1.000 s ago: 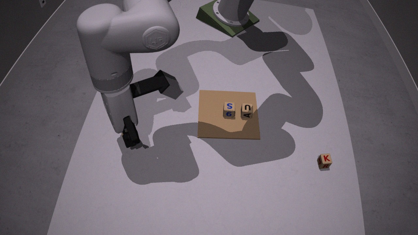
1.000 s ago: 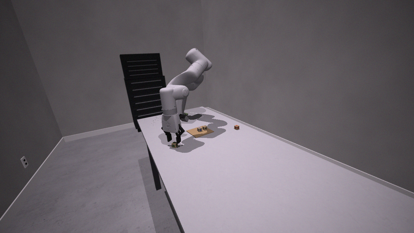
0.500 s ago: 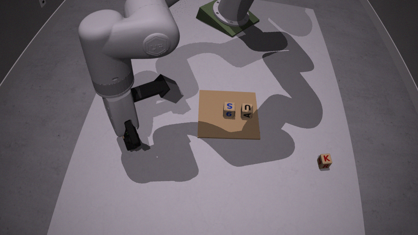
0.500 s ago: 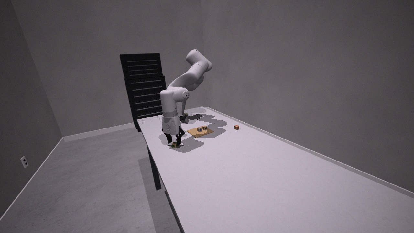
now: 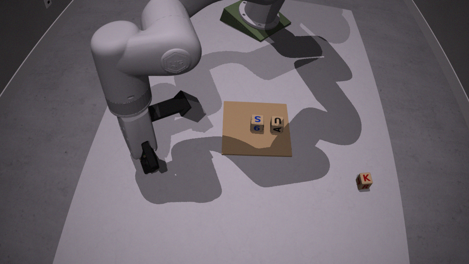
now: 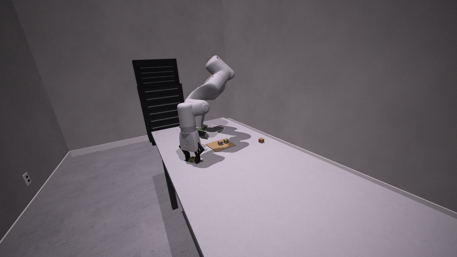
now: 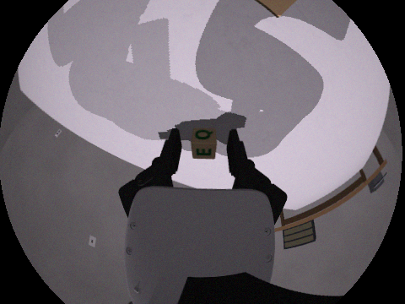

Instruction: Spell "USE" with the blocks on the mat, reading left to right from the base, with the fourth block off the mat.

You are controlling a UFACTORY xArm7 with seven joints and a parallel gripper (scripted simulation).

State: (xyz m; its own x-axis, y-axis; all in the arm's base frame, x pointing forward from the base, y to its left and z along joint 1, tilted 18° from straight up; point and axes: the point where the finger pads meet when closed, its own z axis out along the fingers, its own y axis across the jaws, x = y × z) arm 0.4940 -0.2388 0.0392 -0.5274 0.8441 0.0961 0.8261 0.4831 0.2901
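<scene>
My hand is 10 mm above the E block. The rest, counted from my hand: U block (260 mm to the left, 100 mm behind); then tan mat (220 mm to the left, 100 mm behind, 20 mm below); then S block (220 mm to the left, 100 mm behind).
</scene>
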